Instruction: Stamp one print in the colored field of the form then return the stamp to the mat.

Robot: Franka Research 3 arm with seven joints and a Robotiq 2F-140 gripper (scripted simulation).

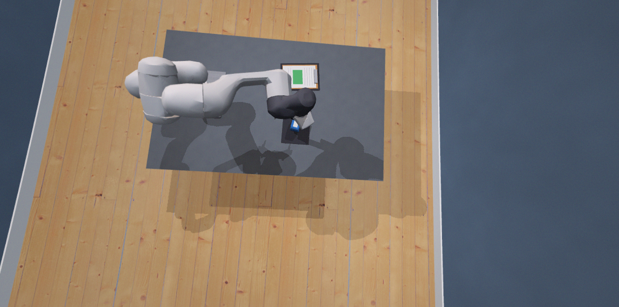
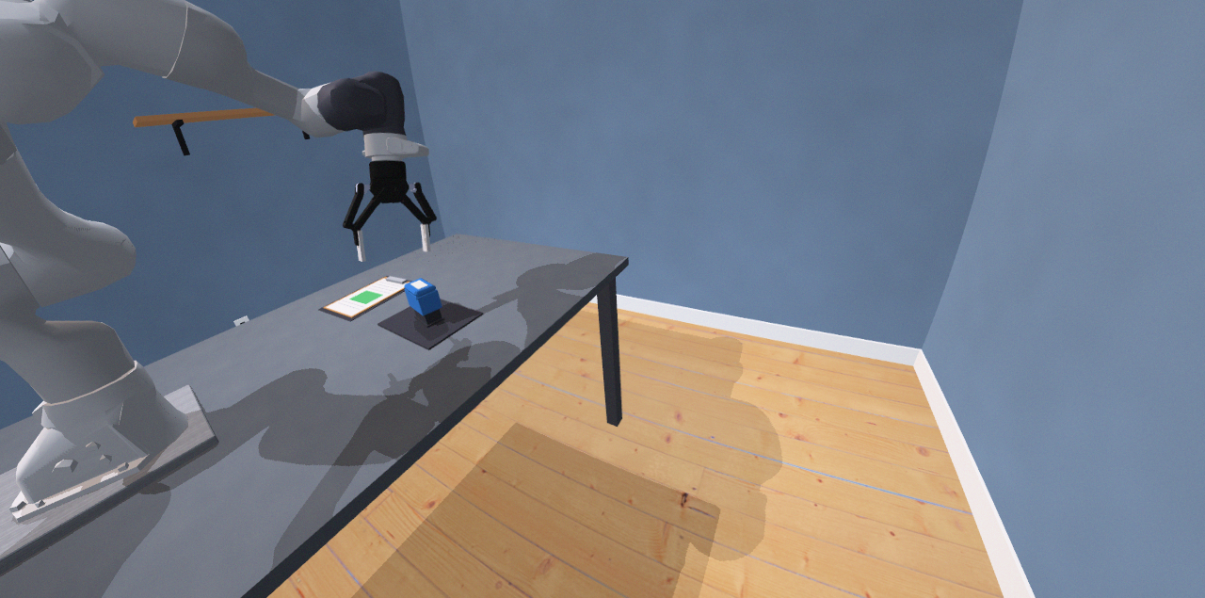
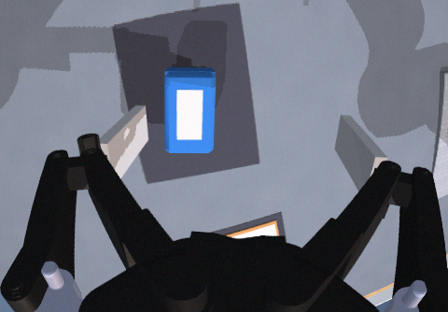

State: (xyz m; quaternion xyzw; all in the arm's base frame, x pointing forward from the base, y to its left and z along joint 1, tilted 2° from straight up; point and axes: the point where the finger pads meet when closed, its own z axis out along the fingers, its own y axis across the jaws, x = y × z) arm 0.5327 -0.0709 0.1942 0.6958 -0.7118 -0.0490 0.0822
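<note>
Now: hand 4 cm short of the blue stamp, 1 cm to the right of it and 15 cm above it. The rest, counted from my hand: dark mat: 4 cm ahead, 1 cm to the left, 20 cm below; form: 33 cm to the left, 20 cm below.
</note>
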